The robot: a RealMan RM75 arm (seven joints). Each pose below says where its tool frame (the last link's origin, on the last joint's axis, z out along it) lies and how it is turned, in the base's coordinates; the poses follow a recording.
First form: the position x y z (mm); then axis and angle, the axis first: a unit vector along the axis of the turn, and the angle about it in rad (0 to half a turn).
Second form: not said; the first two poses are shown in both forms.
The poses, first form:
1: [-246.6, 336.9, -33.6, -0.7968, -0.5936, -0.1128, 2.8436]
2: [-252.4, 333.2, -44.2, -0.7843, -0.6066, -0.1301, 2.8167]
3: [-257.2, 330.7, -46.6, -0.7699, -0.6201, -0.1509, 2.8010]
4: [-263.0, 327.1, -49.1, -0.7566, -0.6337, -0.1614, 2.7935]
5: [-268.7, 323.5, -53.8, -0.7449, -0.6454, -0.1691, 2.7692]
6: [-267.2, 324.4, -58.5, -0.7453, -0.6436, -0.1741, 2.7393]
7: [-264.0, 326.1, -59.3, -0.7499, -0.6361, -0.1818, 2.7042]
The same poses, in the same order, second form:
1: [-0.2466, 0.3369, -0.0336, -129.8, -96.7, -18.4]
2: [-0.2524, 0.3332, -0.0442, -126.6, -97.9, -21.0]
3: [-0.2572, 0.3307, -0.0466, -123.6, -99.5, -24.2]
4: [-0.2630, 0.3271, -0.0491, -121.1, -101.4, -25.8]
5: [-0.2687, 0.3235, -0.0538, -118.2, -102.4, -26.8]
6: [-0.2672, 0.3244, -0.0585, -117.0, -101.0, -27.3]
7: [-0.2640, 0.3261, -0.0593, -116.2, -98.6, -28.2]
